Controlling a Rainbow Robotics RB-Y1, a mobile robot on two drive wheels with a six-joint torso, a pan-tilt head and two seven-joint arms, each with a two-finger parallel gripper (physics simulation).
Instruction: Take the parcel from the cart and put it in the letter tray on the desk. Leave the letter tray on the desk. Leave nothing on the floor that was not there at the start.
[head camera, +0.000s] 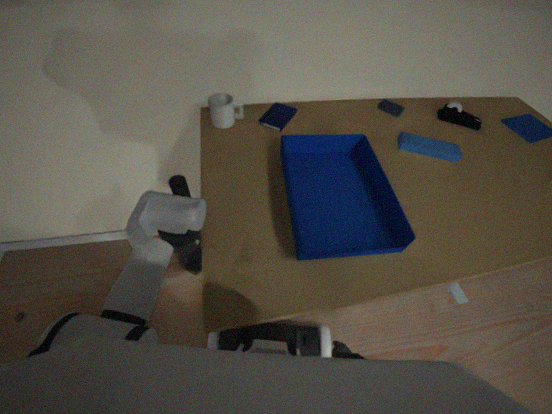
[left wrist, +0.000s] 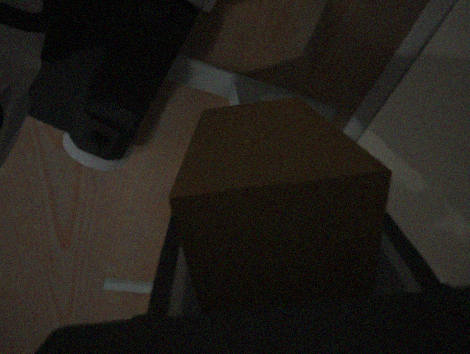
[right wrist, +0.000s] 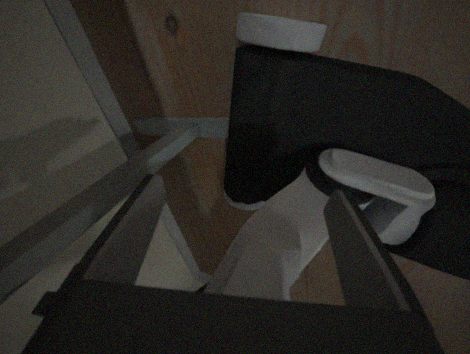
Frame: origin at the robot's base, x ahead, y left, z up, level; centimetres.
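Where they show: left gripper, fingertip midpoint: (head camera: 193, 260) (left wrist: 263, 187); right gripper, fingertip midpoint: (right wrist: 245, 192).
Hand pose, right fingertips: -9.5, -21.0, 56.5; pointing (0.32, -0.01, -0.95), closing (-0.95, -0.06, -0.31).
Things, the pixels of their top centre, and the offset from my right fingertips, as dx, dy, dz. "spot": a spot on its surface instead. Level surfaces: height alone.
- parcel, middle of its top: (left wrist: 298, 320) +20.3, +46.1, +28.0
- blue letter tray, middle of its top: (head camera: 339, 179) +36.0, +8.8, +45.6
- wooden desk, its level: dz +38.6
- white mug, surface spot: (head camera: 221, 111) spot: +61.1, +44.3, +45.2
- dark blue notebook, middle of its top: (head camera: 278, 114) +70.6, +26.6, +39.8
- small dark block, middle of its top: (head camera: 391, 105) +84.3, -17.6, +40.4
- black tape dispenser, middle of its top: (head camera: 468, 105) +82.6, -45.7, +45.6
- light blue block, middle of its top: (head camera: 431, 143) +60.8, -25.5, +41.6
- blue square, surface spot: (head camera: 528, 127) spot: +84.0, -78.2, +39.4
The parcel (left wrist: 280, 215) is a brown box in the left wrist view. My left gripper (left wrist: 280, 222) is shut on it, with one finger along each side. In the head view the parcel does not show, and the grey left arm stands beside the desk's left edge. The blue letter tray (head camera: 381, 190) lies on the left part of the wooden desk (head camera: 240, 200), and its inside is empty. My right gripper (right wrist: 245, 192) is open and empty in the right wrist view, with a grey arm part beyond its fingers. The cart does not show.
A white mug (head camera: 221, 111), a dark blue notebook (head camera: 278, 116), a small dark block (head camera: 391, 108), a black tape dispenser (head camera: 458, 118), a light blue block (head camera: 430, 147) and a blue square (head camera: 528, 127) lie along the desk's far side. A wall stands behind.
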